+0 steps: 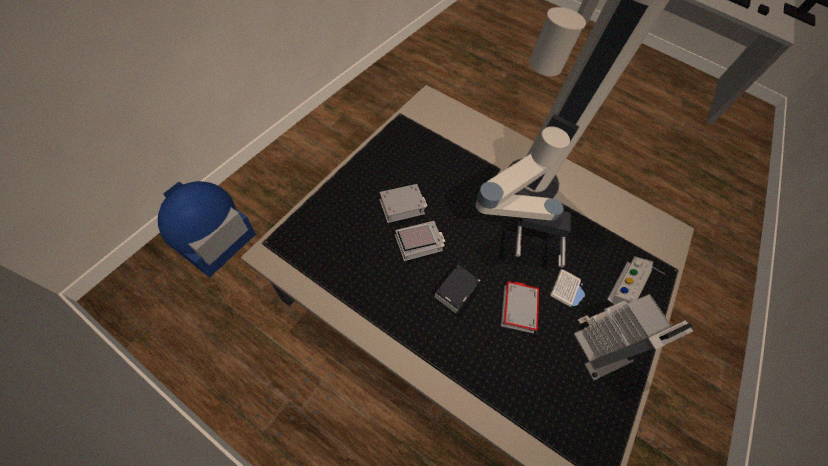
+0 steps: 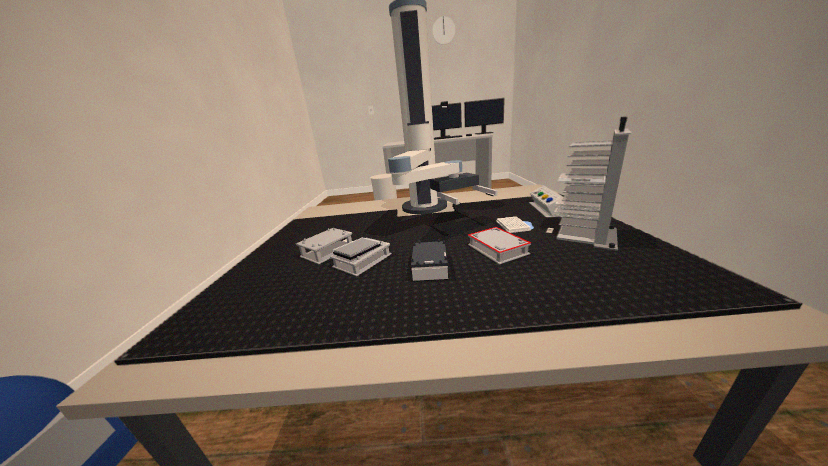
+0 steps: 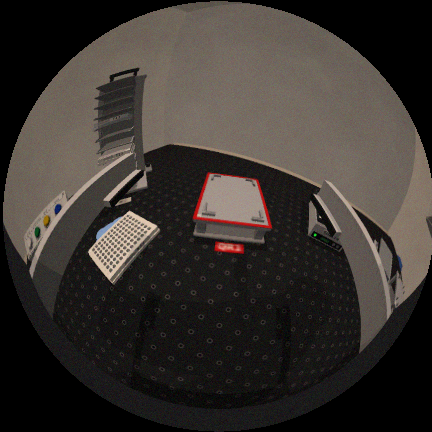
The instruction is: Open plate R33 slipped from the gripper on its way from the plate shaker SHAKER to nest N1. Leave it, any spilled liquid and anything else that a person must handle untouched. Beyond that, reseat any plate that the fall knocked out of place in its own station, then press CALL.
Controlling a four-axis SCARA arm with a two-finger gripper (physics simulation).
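Places are measured from the arm's base along level axes (x ahead, y left, z up), in millimetres.
Pixels of known places: gripper, fingertip midpoint: [image 1: 539,260] [image 2: 477,197] [image 3: 230,168]; arm's base at its link origin: [image 2: 424,206].
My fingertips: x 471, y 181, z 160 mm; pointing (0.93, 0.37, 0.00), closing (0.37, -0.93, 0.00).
Ahead of a thing's pixels: the offset from my fingertips to its middle. "*": to the spot under its first point.
My gripper [image 1: 540,259] [image 2: 476,197] [image 3: 230,168] is open and empty, held above the mat behind the red-edged station. White plate R33 {dx -53, dy +154, dz -140 mm} [image 1: 566,287] [image 2: 512,224] [image 3: 123,245] lies on the mat, wells up, with a light-blue spill [image 1: 578,296] [image 2: 529,225] [image 3: 105,229] beside it. The shaker {* dx +219, dy -197, dz -92 mm} [image 1: 457,286] [image 2: 429,254] [image 3: 327,240] has a dark top with no plate on it. A plate with a reddish top {dx +137, dy -428, dz -87 mm} [image 1: 418,237] [image 2: 358,247] sits on nest N2 {* dx +162, dy -385, dz -141 mm} [image 1: 421,253] [image 2: 362,265]; whether it is fully seated I cannot tell. Nest N1 {dx +25, dy -573, dz -114 mm} [image 1: 402,199] [image 2: 326,237] is bare.
Bare red-edged station QR1 {dx +135, dy +34, dz -124 mm} [image 1: 522,306] [image 2: 498,240] [image 3: 232,199] stands between shaker and R33. The button panel {dx -215, dy +368, dz -105 mm} [image 1: 630,279] [image 2: 544,200] [image 3: 46,220] has green, yellow and blue buttons; its lettering is unreadable. A tall rack {dx +91, dy +357, dz +40 mm} [image 2: 611,191] [image 3: 140,125] with plates stands near it.
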